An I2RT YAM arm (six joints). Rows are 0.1 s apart.
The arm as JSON. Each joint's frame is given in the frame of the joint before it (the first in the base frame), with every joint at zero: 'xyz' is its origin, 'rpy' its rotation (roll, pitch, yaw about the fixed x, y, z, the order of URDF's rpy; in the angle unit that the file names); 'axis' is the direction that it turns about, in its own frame. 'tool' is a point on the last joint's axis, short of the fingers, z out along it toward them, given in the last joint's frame.
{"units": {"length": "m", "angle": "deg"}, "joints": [
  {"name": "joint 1", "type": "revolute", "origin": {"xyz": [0.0, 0.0, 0.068], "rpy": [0.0, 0.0, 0.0]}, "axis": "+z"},
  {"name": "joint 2", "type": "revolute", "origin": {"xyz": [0.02, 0.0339, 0.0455], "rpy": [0.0, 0.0, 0.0]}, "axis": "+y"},
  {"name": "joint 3", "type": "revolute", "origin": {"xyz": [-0.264, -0.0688, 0.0], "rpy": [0.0, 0.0, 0.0]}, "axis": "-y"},
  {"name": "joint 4", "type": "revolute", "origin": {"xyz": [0.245, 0.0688, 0.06], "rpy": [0.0, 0.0, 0.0]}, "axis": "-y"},
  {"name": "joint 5", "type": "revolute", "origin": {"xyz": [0.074, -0.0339, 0.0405], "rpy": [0.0, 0.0, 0.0]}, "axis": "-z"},
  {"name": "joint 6", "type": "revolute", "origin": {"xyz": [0.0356, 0.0, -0.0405], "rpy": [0.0, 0.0, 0.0]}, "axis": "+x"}
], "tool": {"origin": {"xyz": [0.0, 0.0, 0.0], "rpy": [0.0, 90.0, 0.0]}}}
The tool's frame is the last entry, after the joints.
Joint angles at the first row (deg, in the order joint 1, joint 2, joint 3, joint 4, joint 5, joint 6):
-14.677 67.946 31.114 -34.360 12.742 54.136
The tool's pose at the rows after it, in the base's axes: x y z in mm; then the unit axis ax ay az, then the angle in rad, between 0 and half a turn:
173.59 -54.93 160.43 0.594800 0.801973 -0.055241 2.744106
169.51 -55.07 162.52 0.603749 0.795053 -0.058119 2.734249
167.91 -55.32 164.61 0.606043 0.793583 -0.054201 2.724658
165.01 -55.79 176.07 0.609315 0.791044 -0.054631 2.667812
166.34 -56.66 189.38 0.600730 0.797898 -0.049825 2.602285
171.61 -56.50 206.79 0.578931 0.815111 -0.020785 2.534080
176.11 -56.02 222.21 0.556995 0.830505 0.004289 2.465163
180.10 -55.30 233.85 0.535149 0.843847 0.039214 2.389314
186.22 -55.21 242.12 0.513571 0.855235 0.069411 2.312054
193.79 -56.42 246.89 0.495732 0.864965 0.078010 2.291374
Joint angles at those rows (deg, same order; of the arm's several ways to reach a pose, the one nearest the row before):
-14.853 65.571 30.674 -35.856 13.973 55.893
-15.114 64.079 30.323 -36.648 14.590 56.778
-15.379 63.108 30.235 -36.826 14.328 56.780
-15.557 59.869 30.848 -37.528 15.460 56.427
-15.643 57.574 32.164 -37.098 15.826 54.414
-15.644 55.901 34.446 -35.956 13.201 51.249
-15.557 54.584 36.295 -34.283 10.908 48.436
-15.643 53.266 37.001 -30.947 7.570 46.152
-15.644 52.911 37.177 -26.291 4.750 44.211
-15.643 54.482 38.404 -24.526 3.342 42.456

